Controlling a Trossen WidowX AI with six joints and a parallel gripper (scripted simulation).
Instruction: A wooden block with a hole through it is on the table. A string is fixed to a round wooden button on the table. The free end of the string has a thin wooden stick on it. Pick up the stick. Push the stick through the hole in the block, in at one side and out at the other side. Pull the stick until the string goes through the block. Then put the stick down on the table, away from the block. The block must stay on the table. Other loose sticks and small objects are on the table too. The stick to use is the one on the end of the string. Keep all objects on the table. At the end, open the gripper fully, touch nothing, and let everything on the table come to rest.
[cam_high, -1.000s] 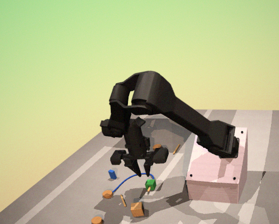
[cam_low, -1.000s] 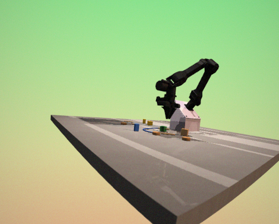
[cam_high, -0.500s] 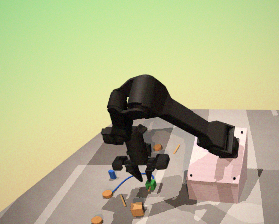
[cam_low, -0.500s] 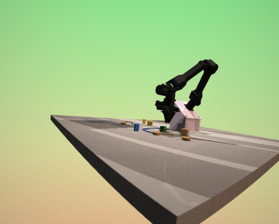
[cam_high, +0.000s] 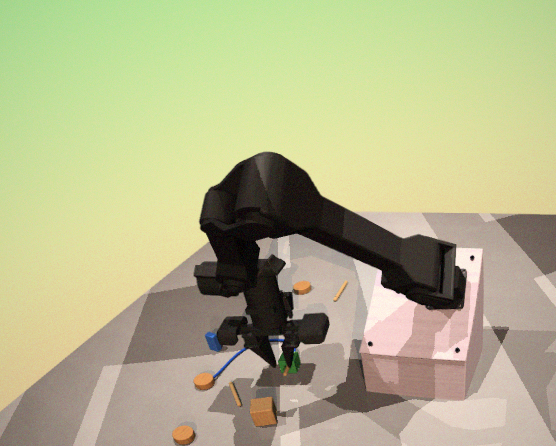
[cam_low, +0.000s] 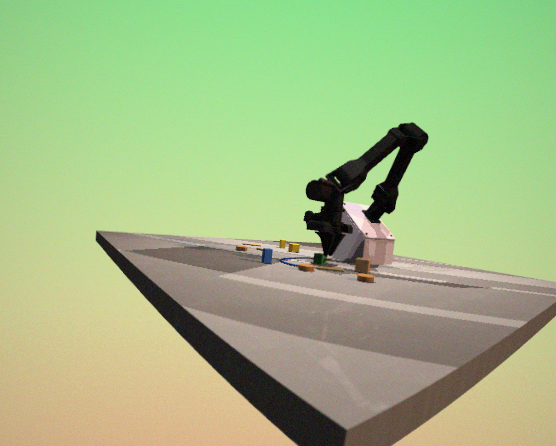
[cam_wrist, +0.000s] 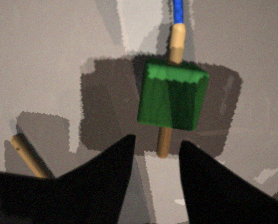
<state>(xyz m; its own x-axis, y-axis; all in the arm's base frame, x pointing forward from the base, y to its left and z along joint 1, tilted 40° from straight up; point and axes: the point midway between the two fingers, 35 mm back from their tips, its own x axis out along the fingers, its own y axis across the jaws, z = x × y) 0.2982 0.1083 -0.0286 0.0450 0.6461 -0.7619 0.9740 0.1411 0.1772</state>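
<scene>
The green block lies 3 cm to the right of my gripper tip and 1 cm below it. The rest, counted from my gripper tip: round wooden button 15 cm ahead, 6 cm to the left, 2 cm below; then thin wooden stick 4 cm to the right, 1 cm below; then tan cube 12 cm to the left, 2 cm behind, 1 cm below.
</scene>
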